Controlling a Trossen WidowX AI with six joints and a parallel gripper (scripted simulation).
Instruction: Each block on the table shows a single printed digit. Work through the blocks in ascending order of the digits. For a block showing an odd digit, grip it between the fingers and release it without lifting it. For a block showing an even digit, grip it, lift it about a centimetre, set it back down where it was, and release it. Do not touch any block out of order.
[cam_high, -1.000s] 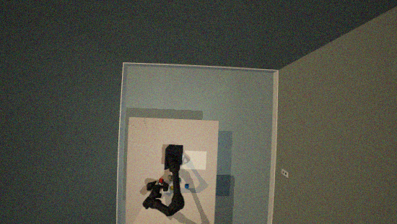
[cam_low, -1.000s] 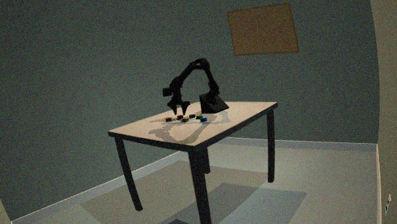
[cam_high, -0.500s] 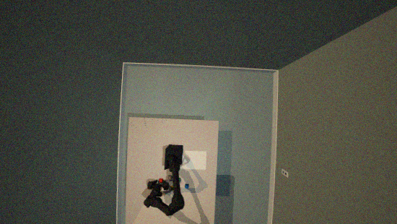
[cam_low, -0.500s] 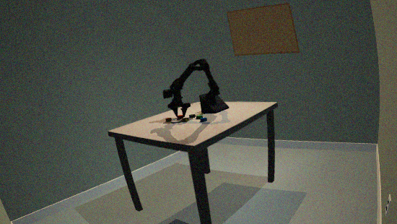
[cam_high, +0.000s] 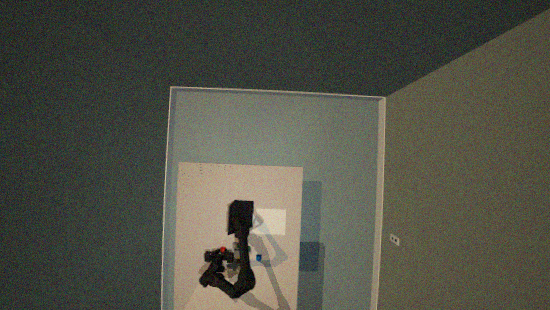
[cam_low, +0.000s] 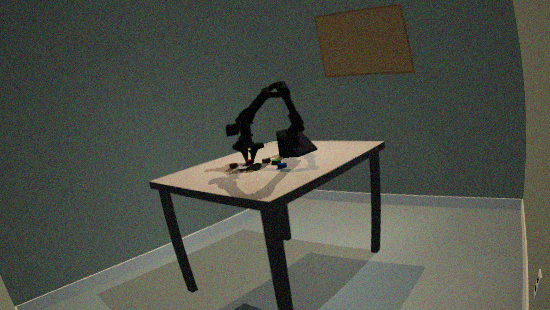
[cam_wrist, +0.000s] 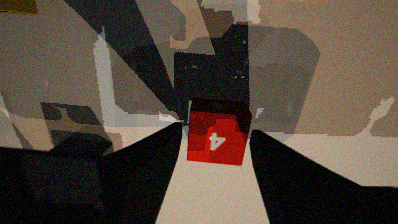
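Now: gripper tip right at the red block. Round my gripper tip: orange block (90 mm ahead, 20 mm to the right); grey block (50 mm behind, 80 mm to the left); yellow block (60 mm ahead, 120 mm to the left).
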